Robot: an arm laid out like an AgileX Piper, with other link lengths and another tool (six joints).
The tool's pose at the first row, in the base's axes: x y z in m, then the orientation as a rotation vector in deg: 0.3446 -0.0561 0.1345 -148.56 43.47 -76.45
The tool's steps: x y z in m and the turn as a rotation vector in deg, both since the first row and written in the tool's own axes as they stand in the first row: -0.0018 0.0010 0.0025 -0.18 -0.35 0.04; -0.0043 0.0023 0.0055 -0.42 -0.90 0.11; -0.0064 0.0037 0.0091 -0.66 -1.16 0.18; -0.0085 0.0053 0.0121 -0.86 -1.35 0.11; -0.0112 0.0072 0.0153 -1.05 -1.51 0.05; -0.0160 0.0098 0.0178 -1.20 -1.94 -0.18; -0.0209 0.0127 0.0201 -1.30 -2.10 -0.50; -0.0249 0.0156 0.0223 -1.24 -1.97 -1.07; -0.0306 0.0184 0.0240 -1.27 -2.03 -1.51; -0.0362 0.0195 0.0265 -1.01 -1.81 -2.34; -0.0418 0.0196 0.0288 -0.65 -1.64 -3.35; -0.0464 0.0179 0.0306 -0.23 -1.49 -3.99
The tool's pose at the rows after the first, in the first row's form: 0.3453 -0.0564 0.1314 -148.83 43.62 -75.94; 0.3460 -0.0566 0.1273 -149.22 43.82 -75.14; 0.3473 -0.0572 0.1231 -149.47 44.07 -74.75; 0.3481 -0.0579 0.1193 -149.76 44.13 -74.49; 0.3486 -0.0586 0.1148 -150.03 44.20 -74.27; 0.3473 -0.0588 0.1089 -150.50 43.98 -73.72; 0.3456 -0.0591 0.1030 -150.88 43.66 -73.58; 0.3444 -0.0599 0.0978 -151.19 42.94 -73.92; 0.3419 -0.0598 0.0917 -151.56 42.43 -73.95; 0.3408 -0.0583 0.0858 -151.85 41.23 -74.49; 0.3398 -0.0559 0.0803 -152.21 39.72 -75.00; 0.3397 -0.0524 0.0764 -152.26 38.60 -75.40
